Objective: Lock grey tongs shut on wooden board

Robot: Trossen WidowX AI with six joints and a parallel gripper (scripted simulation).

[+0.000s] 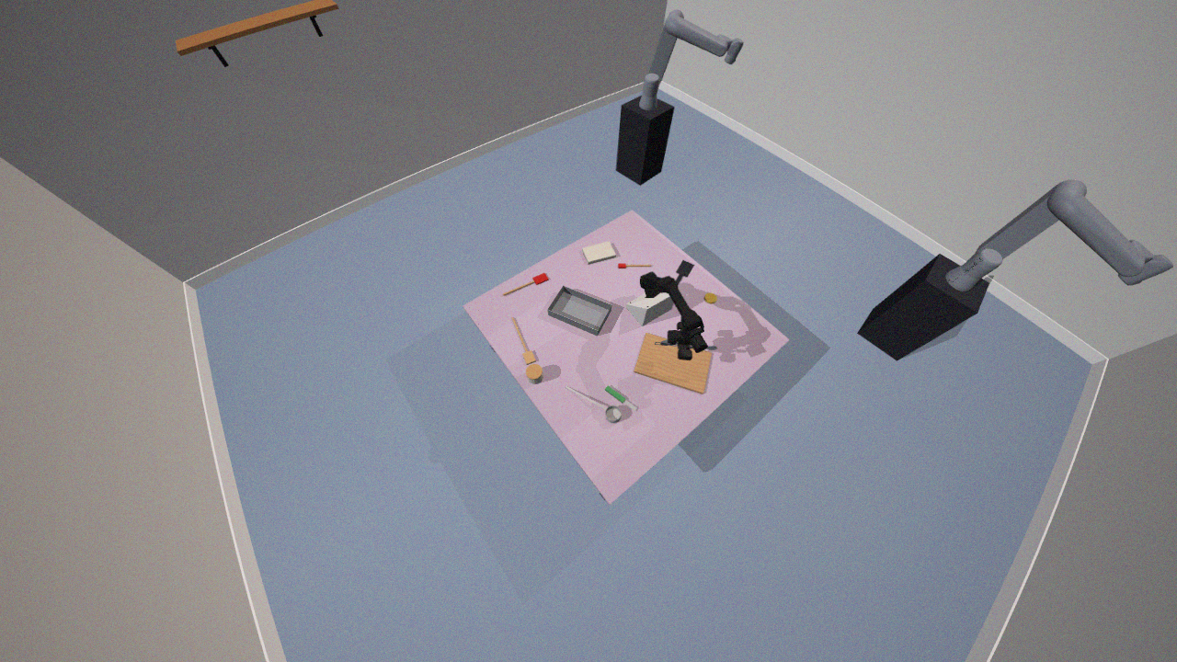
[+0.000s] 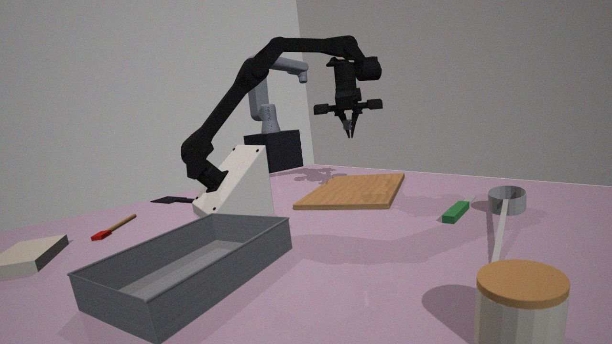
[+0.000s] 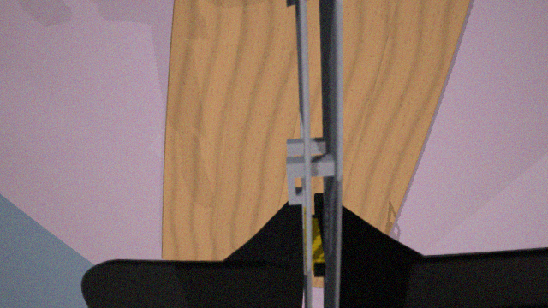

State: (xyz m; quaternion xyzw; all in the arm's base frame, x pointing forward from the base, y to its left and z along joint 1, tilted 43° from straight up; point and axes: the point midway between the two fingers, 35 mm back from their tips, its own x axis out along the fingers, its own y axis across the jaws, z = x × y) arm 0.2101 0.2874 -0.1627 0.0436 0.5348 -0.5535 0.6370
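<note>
My gripper tip is now 10 mm short of the yellow mark, 10 mm to the left of it and 40 mm below it. Also, from my gripper tip: black spatula 470 mm behind, 320 mm to the right, 150 mm below; then wooden board 150 mm below; then grey roasting tin 140 mm ahead, 560 mm to the right, 130 mm below.
</note>
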